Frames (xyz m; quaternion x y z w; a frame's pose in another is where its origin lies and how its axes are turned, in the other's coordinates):
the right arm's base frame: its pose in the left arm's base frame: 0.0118 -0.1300 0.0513 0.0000 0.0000 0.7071 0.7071
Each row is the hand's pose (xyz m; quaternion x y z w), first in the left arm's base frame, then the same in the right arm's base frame.
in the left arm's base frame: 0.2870 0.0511 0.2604 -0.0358 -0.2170 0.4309 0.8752
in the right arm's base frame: 0.1811 -0.2752 0.2091 -0.1788 -0.1281 -0.3142 0.9235
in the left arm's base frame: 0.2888 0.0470 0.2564 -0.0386 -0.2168 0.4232 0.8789
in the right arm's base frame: 0.1770 -0.2770 0.2051 -0.1806 -0.1260 -0.3222 0.9207
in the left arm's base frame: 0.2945 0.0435 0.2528 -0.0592 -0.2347 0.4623 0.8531
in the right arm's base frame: 0.1735 -0.2827 0.2015 -0.2078 -0.1241 -0.2763 0.9301
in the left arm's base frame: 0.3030 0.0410 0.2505 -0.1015 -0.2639 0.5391 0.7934
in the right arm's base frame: 0.1710 -0.2912 0.1992 -0.2584 -0.1148 -0.1798 0.9422
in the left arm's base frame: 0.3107 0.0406 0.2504 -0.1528 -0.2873 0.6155 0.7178
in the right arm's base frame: 0.1706 -0.2989 0.1991 -0.3112 -0.0951 -0.0723 0.9428
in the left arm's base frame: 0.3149 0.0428 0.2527 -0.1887 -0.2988 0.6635 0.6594
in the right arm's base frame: 0.1728 -0.3031 0.2014 -0.3447 -0.0779 0.0029 0.9355
